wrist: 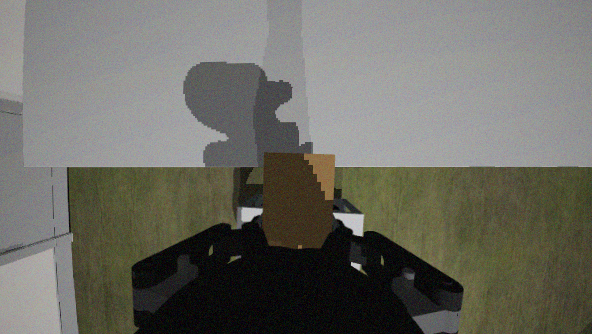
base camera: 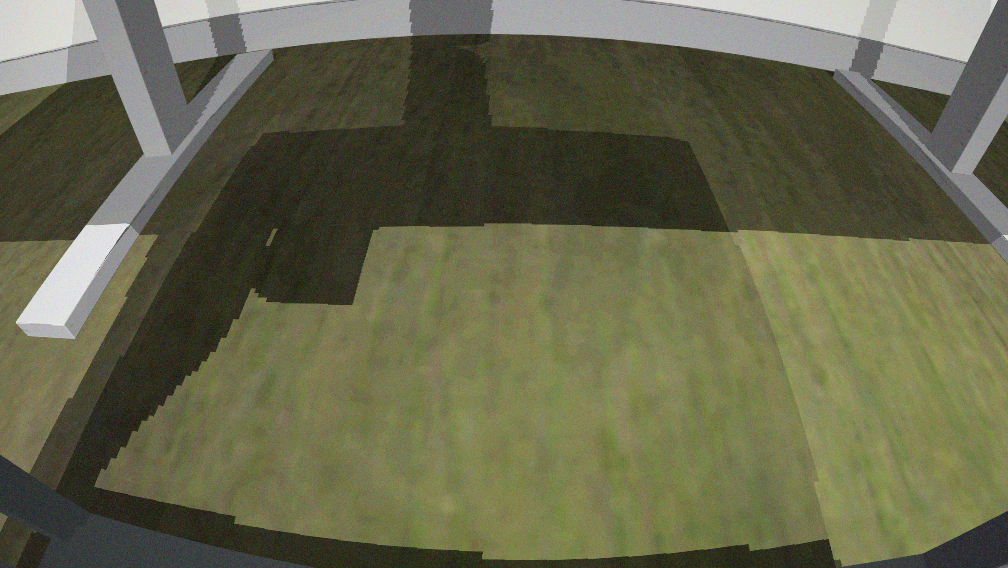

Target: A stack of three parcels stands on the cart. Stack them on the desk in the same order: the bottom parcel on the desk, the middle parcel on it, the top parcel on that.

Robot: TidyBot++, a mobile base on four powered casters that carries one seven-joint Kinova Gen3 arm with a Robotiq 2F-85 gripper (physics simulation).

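Frame: origin at the arm's base, x up, y right, z ahead, level; millimetres.
Where they show: gripper, between the fingertips: (wrist: 297, 222).
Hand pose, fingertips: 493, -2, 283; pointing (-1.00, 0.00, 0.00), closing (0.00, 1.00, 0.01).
Observation:
After its pixels a point has its place, as x, y, z.
My gripper (wrist: 297, 222) {493, -2, 283} is shut on a brown parcel (wrist: 295, 200) {532, -4, 313}, which stands out beyond the fingers in the wrist view. The parcel is mostly in shadow, with a lit corner at its upper right. The desk (wrist: 425, 85) {324, 229, 501} shows as a pale grey top across the upper part of the wrist view; the parcel's far end overlaps its near edge in the picture. The arm's shadow lies on the desk top. I cannot tell which parcel of the stack this is. No other parcel and no cart can be made out. The gripper does not show in the base camera view.
In the base camera view, the desk's legs stand on long floor feet, one foot (base camera: 77, 271) at the left and another (base camera: 909, 134) at the right. A pale wall base (base camera: 599, 21) {-359, 142, 1129} runs behind them. White and grey panels (wrist: 30, 200) {-209, -1605, 36} stand at the left of the wrist view.

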